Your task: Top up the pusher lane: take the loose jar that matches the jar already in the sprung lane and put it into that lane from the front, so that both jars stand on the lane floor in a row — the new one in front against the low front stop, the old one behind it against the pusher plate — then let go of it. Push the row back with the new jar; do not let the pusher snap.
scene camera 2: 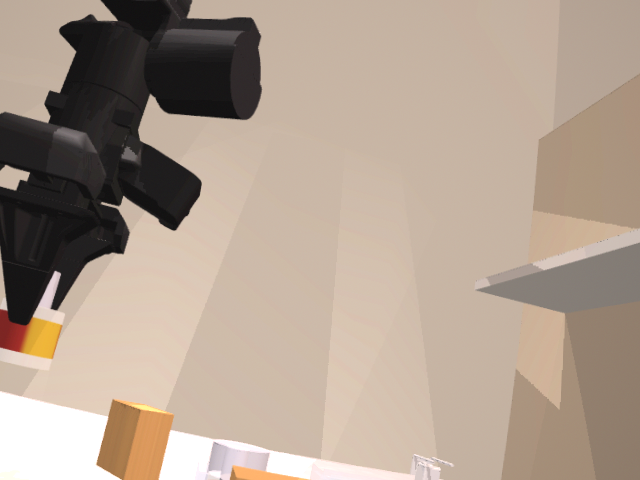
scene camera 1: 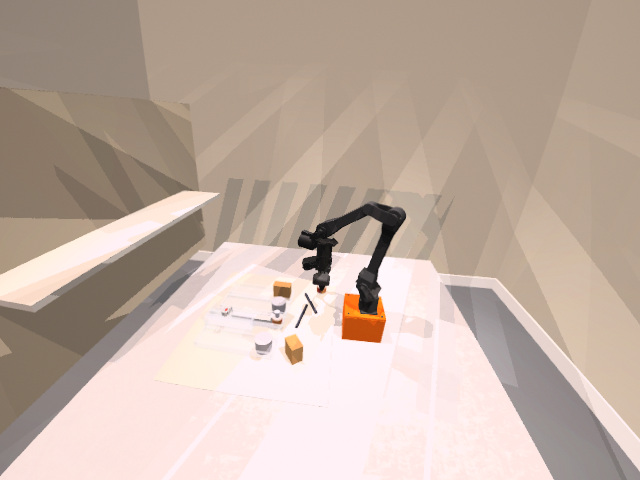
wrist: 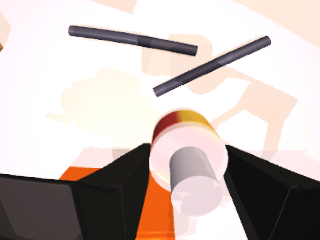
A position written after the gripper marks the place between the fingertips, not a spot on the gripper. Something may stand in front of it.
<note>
The gripper (scene camera 2: pixel 27 326) carries a jar (wrist: pixel 188 158). Further things: a clear pusher lane (scene camera 1: pixel 236 321).
The gripper also shows in the wrist view (wrist: pixel 185 151).
</note>
